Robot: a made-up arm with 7 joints. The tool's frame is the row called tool.
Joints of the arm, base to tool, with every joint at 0 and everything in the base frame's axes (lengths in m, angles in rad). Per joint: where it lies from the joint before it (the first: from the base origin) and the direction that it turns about. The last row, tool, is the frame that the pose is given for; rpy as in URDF.
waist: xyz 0.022 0.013 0.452 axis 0 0 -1
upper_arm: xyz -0.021 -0.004 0.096 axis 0 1 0
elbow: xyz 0.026 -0.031 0.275 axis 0 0 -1
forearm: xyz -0.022 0.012 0.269 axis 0 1 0
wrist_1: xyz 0.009 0.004 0.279 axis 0 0 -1
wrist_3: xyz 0.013 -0.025 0.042 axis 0 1 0
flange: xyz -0.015 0.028 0.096 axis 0 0 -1
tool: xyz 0.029 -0.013 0.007 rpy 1.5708 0 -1.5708
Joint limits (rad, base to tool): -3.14..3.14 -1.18..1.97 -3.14..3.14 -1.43..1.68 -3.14..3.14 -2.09..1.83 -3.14..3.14
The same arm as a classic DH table. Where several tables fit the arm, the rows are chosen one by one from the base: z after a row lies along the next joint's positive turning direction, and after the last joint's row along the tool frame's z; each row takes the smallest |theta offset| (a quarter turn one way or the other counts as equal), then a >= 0, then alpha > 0; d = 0 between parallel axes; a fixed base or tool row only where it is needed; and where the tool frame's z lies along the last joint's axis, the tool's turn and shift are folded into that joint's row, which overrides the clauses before.
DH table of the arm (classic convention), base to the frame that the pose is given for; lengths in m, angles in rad. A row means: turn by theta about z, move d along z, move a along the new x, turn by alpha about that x. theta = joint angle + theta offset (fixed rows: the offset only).
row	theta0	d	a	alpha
base (fixed)	0.5337	0	0.0256	3.1416
waist	0.5337	-0.548	-0.021	1.5708
upper_arm	0	-0.035	0.026	-1.5708
elbow	0	-0.544	-0.022	1.5708
forearm	0	0.016	0.009	-1.5708
wrist_1	0	-0.321	0.013	1.5708
wrist_3	0	0.003	-0.015	-1.5708
flange	1.5708	-0.103	0.013	-1.5708
tool (fixed)	0	-0.029	0	0
Joint limits (rad, base to tool): -3.14..3.14 -1.18..1.97 -3.14..3.14 -1.43..1.68 -3.14..3.14 -2.09..1.83 -3.14..3.14

